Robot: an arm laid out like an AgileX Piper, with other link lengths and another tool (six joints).
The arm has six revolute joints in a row. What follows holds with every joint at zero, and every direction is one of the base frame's. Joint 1 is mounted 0.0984 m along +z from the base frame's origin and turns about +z. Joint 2 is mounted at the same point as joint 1 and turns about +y. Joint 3 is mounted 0.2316 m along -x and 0.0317 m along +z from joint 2 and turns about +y. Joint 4 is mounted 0.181 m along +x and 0.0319 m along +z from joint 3 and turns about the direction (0.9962, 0, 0.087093). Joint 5 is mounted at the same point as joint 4 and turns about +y. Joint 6 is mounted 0.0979 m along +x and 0.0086 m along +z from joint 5 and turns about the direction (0.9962, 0, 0.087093). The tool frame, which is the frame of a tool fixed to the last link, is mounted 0.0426 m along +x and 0.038 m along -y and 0.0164 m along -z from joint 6; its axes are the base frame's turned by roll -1.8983, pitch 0.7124 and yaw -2.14 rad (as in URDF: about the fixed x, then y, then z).
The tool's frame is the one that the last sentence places.
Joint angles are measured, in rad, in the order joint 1, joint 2, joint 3, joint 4, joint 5, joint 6. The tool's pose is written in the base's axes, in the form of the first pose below.
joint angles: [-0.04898, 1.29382, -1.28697, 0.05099, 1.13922, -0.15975]
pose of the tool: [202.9 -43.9 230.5], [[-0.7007 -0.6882 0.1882], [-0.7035 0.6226 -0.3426], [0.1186 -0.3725 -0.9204]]
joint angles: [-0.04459, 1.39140, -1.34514, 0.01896, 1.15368, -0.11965]
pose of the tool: [218.1 -47.4 223.0], [[-0.7153 -0.6875 0.1254], [-0.6790 0.6412 -0.3576], [0.1654 -0.3409 -0.9254]]
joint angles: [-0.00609, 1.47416, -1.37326, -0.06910, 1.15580, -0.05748]
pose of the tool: [230.3 -49.7 213.3], [[-0.7164 -0.6946 0.0658], [-0.6527 0.6338 -0.4151], [0.2466 -0.3404 -0.9074]]
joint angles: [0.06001, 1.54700, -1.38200, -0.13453, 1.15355, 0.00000]
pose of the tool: [240.9 -41.5 200.7], [[-0.6904 -0.7230 0.0231], [-0.6510 0.6071 -0.4558], [0.3155 -0.3297 -0.8898]]
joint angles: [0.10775, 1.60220, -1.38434, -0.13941, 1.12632, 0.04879]
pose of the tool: [250.2 -28.7 188.1], [[-0.6798 -0.7334 0.0074], [-0.6582 0.6056 -0.4472], [0.3235 -0.3089 -0.8944]]
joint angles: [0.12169, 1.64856, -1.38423, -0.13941, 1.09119, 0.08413]
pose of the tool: [257.9 -23.3 176.7], [[-0.6866 -0.7270 -0.0067], [-0.6516 0.6195 -0.4377], [0.3224 -0.2961 -0.8991]]
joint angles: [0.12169, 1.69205, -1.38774, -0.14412, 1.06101, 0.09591]
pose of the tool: [265.5 -22.6 166.9], [[-0.6878 -0.7257 -0.0170], [-0.6470 0.6235 -0.4388], [0.3291 -0.2908 -0.8984]]
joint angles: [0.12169, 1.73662, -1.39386, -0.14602, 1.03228, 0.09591]
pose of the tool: [273.3 -21.7 156.9], [[-0.6816 -0.7313 -0.0239], [-0.6494 0.6196 -0.4408], [0.3372 -0.2849 -0.8973]]
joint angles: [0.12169, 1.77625, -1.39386, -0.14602, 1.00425, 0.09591]
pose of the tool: [279.3 -20.7 146.5], [[-0.6750 -0.7371 -0.0329], [-0.6520 0.6167 -0.4412], [0.3455 -0.2764 -0.8968]]
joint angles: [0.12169, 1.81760, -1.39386, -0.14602, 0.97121, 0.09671]
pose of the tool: [285.5 -19.7 135.5], [[-0.6694 -0.7418 -0.0390], [-0.6548 0.6140 -0.4408], [0.3509 -0.2695 -0.8968]]
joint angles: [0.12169, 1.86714, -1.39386, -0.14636, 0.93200, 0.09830]
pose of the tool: [292.4 -18.5 121.9], [[-0.6630 -0.7471 -0.0469], [-0.6577 0.6113 -0.4402], [0.3576 -0.2610 -0.8967]]
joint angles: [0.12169, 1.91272, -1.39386, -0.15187, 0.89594, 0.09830]
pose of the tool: [298.4 -18.0 109.2], [[-0.6549 -0.7539 -0.0523], [-0.6609 0.6049 -0.4442], [0.3665 -0.2564 -0.8944]]
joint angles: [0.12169, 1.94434, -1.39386, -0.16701, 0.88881, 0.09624]
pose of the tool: [300.2 -19.5 100.8], [[-0.6399 -0.7654 -0.0684], [-0.6608 0.5935 -0.4595], [0.3924 -0.2488 -0.8855]]
